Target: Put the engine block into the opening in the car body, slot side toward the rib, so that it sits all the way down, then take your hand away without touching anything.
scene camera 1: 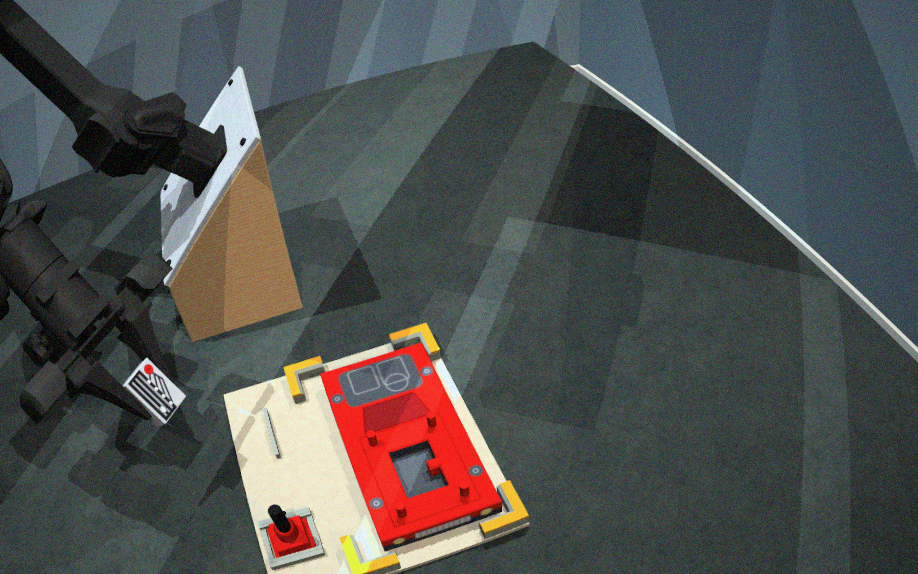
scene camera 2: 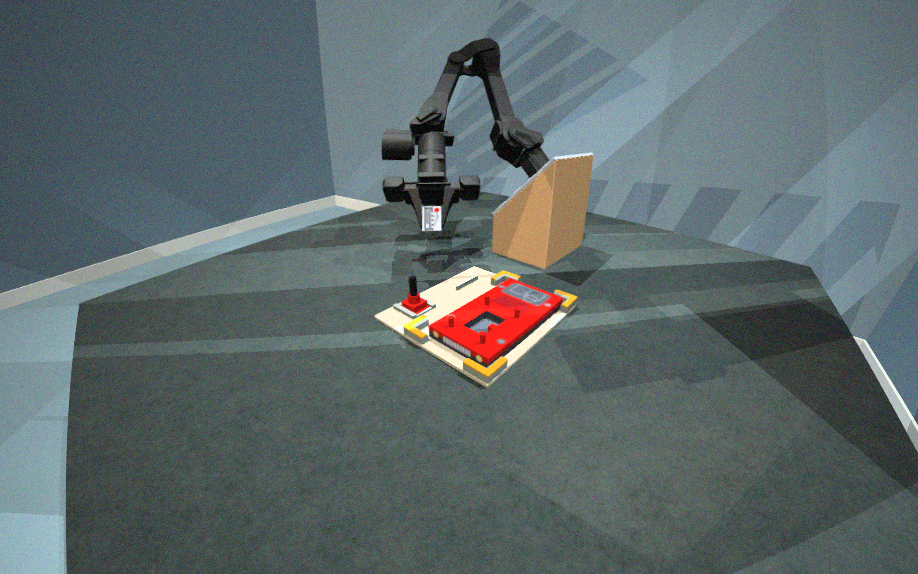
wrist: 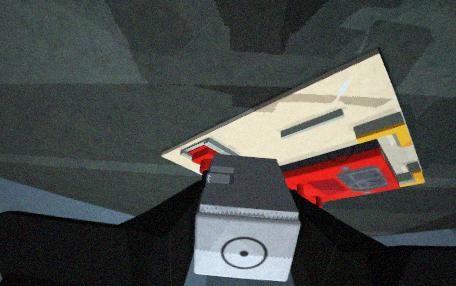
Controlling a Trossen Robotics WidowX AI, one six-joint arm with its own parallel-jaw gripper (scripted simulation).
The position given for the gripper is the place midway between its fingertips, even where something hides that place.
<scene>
The gripper (scene camera 1: 161,403) holds a grey engine block (scene camera 1: 160,397).
</scene>
